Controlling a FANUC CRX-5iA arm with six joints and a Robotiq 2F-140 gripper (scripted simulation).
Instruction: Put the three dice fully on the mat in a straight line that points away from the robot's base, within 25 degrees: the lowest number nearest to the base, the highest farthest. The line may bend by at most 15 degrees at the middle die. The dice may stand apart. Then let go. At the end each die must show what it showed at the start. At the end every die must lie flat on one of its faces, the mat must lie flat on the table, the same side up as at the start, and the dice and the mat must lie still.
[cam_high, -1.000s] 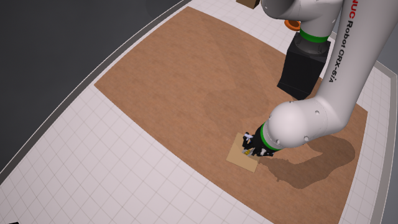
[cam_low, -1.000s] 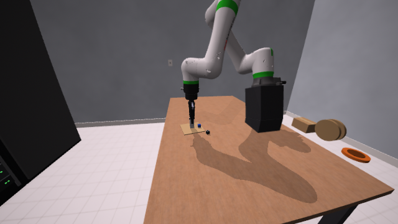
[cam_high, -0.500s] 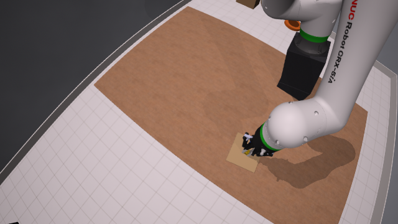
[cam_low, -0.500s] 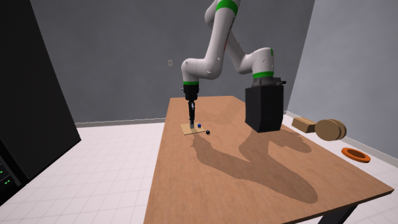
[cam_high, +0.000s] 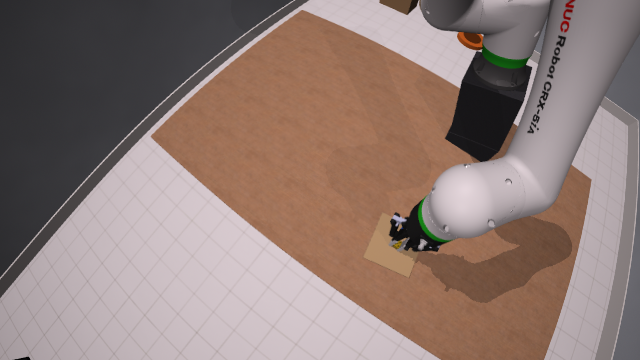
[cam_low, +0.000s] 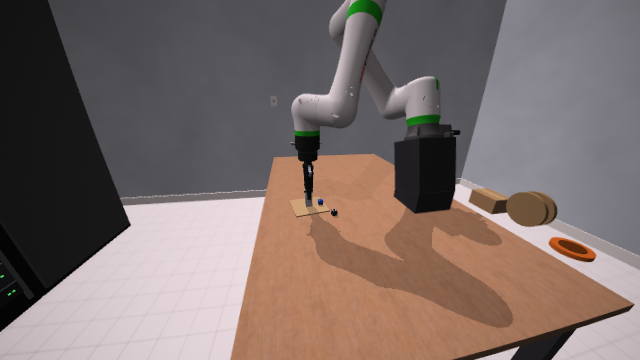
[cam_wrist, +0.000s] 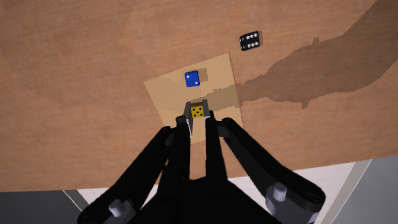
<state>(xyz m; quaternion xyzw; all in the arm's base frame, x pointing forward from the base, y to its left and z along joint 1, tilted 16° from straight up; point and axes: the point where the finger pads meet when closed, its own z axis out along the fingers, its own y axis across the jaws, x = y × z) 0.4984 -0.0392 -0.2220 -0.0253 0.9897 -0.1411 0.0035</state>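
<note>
Right now my hand is 20 mm above the yellow die. From my hand the other things lie so: blue die 50 mm behind, 30 mm below; then tan mat 40 mm below; then black die 90 mm behind, 80 mm to the left, 30 mm below.
</note>
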